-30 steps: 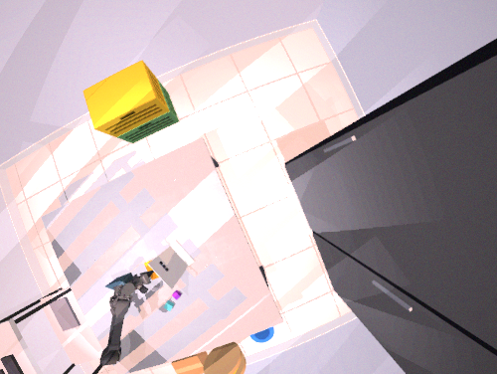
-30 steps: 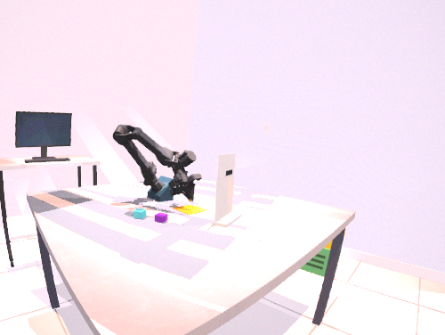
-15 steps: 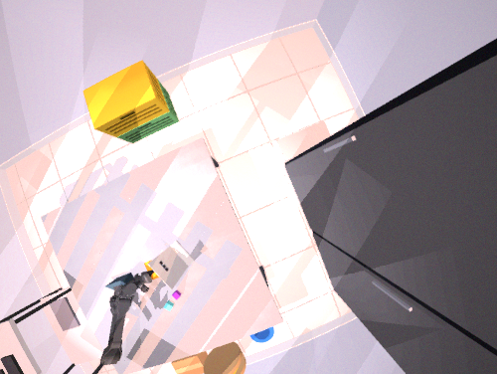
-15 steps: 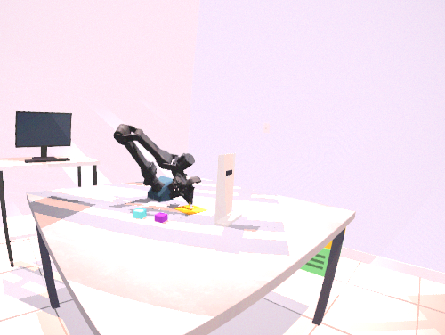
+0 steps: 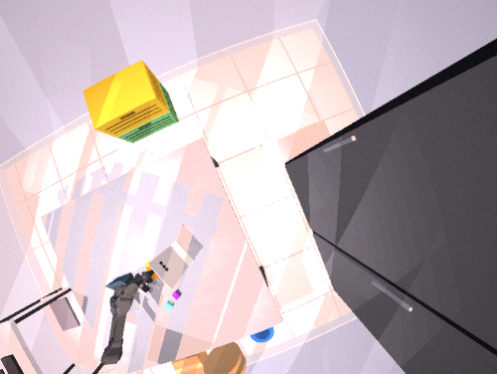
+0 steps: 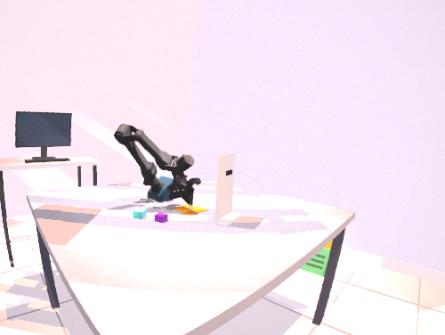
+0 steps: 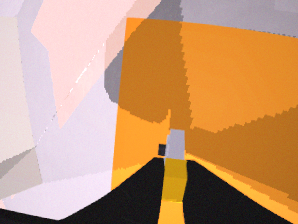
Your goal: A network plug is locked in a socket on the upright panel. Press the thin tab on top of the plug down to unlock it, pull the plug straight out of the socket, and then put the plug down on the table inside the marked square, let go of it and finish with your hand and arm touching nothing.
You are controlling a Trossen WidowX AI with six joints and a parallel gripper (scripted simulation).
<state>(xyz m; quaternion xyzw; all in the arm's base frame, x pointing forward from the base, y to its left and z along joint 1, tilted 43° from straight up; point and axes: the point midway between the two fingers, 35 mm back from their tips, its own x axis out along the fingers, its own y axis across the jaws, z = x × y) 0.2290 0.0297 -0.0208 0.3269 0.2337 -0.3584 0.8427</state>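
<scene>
My gripper tip is right at the yellow network plug. The rest, counted from my gripper tip: purple cube 7 cm ahead, 20 cm to the right, 1 cm below; orange marked square 1 cm behind, 2 cm below; upright panel 18 cm ahead, 5 cm to the left, 10 cm above.
</scene>
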